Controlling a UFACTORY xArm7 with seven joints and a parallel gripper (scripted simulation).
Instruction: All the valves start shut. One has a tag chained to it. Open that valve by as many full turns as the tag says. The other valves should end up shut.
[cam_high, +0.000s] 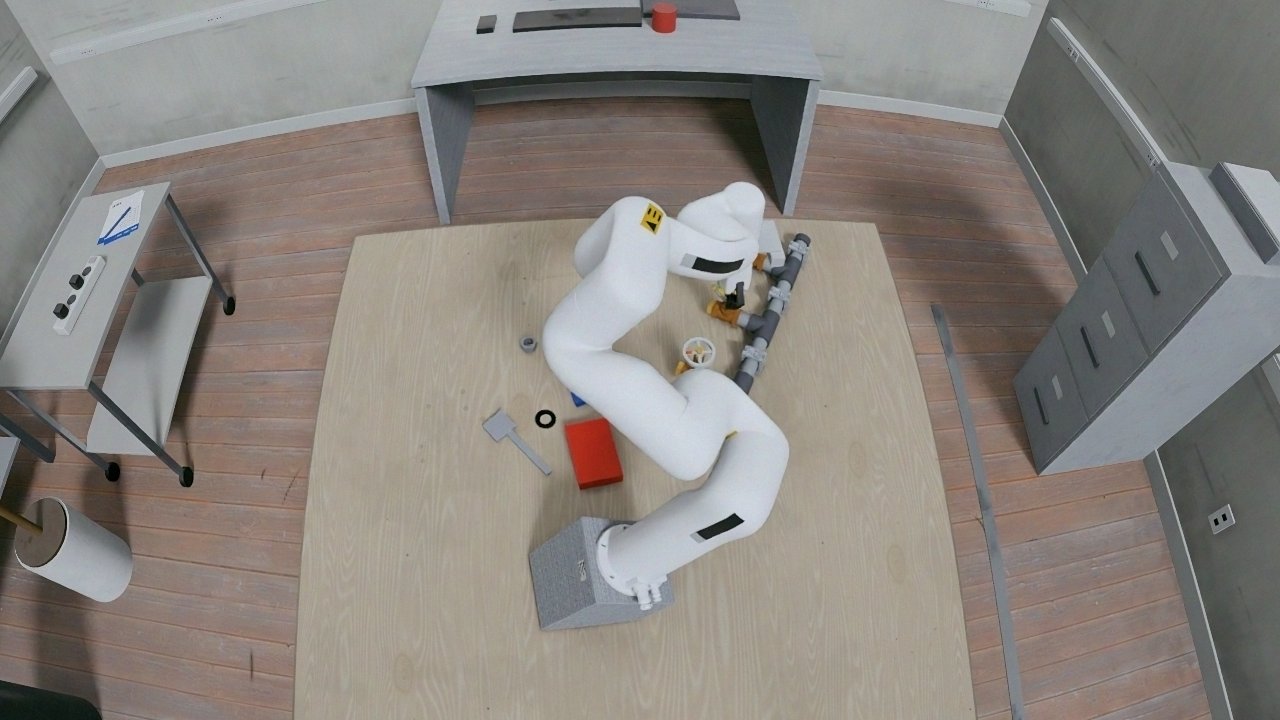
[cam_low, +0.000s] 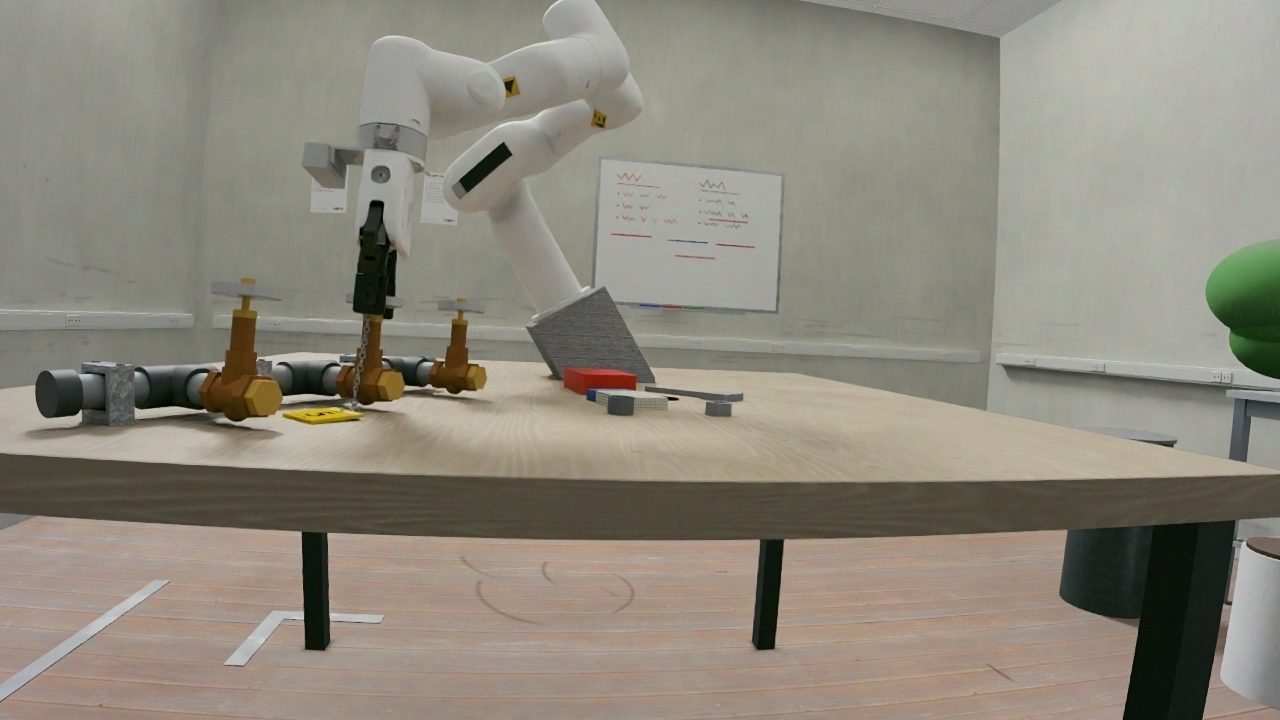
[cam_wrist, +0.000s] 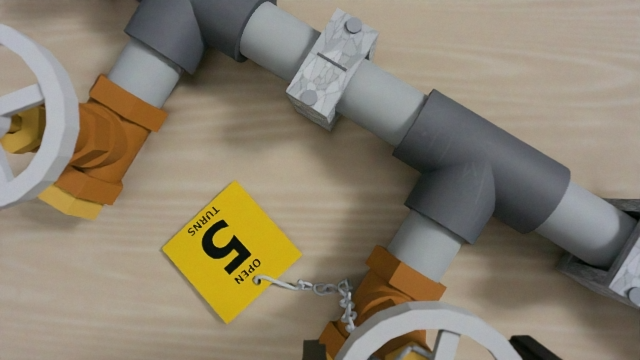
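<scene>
My gripper is now 80 mm short of the yellow tag, 30 mm to the left of it and 110 mm above it. The rest, counted from my hand: blue-and-white box (70 mm behind, 310 mm to the left, 110 mm below); red block (240 mm behind, 320 mm to the left, 100 mm below); grey nut (30 mm ahead, 400 mm to the left, 110 mm below).
</scene>
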